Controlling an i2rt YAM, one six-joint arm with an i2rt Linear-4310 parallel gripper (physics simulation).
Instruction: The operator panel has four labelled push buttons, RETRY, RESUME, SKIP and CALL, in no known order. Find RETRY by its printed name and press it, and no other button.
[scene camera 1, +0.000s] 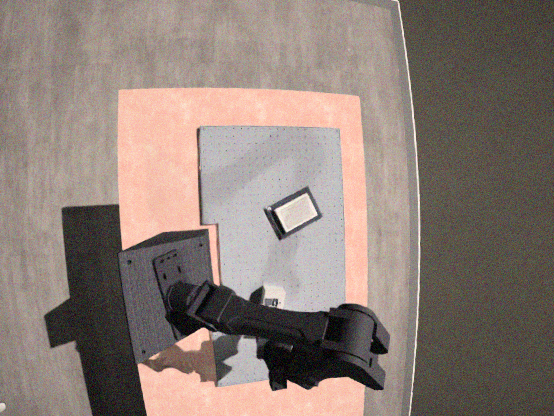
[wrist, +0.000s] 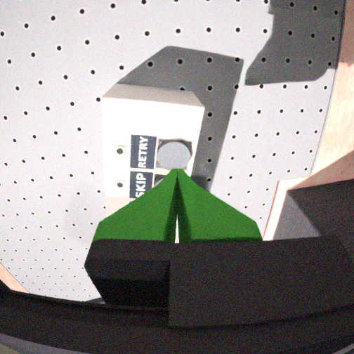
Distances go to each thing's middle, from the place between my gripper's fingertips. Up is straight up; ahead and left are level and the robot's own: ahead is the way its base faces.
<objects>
Right now the white operator panel (wrist: 134, 119) is 60 mm below my hand, 40 mm ahead of it and 30 mm to the left of it. From my hand the other things lie so: pale dimpled block (scene camera 1: 294, 213) 330 mm to the left, 230 mm ahead, 60 mm below.
</objects>
